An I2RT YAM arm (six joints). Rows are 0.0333 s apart.
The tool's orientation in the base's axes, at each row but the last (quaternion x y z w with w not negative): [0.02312, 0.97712, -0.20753, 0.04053]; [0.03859, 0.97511, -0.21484, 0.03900]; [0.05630, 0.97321, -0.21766, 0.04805]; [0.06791, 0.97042, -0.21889, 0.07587]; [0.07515, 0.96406, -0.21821, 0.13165]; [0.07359, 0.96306, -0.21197, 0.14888]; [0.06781, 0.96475, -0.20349, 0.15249]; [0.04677, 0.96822, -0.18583, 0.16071]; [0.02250, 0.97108, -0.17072, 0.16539]
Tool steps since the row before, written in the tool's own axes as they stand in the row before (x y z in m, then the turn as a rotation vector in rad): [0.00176, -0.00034, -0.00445, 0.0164, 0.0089, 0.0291]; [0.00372, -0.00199, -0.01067, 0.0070, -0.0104, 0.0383]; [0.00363, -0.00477, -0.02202, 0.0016, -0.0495, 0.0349]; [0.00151, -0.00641, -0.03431, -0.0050, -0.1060, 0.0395]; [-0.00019, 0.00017, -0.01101, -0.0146, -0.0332, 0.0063]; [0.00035, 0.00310, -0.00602, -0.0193, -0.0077, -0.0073]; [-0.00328, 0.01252, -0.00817, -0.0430, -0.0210, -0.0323]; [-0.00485, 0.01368, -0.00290, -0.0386, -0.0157, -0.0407]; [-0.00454, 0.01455, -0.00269, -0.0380, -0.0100, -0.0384]
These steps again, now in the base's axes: [-0.00208, 0.00155, 0.00403, -0.0138, -0.0033, -0.0315]; [-0.00452, 0.00292, 0.01014, -0.0056, -0.0252, -0.0310]; [-0.00573, 0.00548, 0.02140, -0.0056, -0.0593, -0.0109]; [-0.00657, 0.00934, 0.03302, -0.0080, -0.1125, 0.0096]; [-0.00222, 0.00499, 0.00957, 0.0086, -0.0337, 0.0120]; [-0.00123, 0.00541, 0.00390, 0.0148, -0.0053, 0.0154]; [0.00333, 0.01452, 0.00351, 0.0279, -0.0087, 0.0498]; [0.00578, 0.01361, -0.00057, 0.0221, -0.0005, 0.0539]; [0.00490, 0.01466, -0.00084, 0.0228, 0.0041, 0.0498]
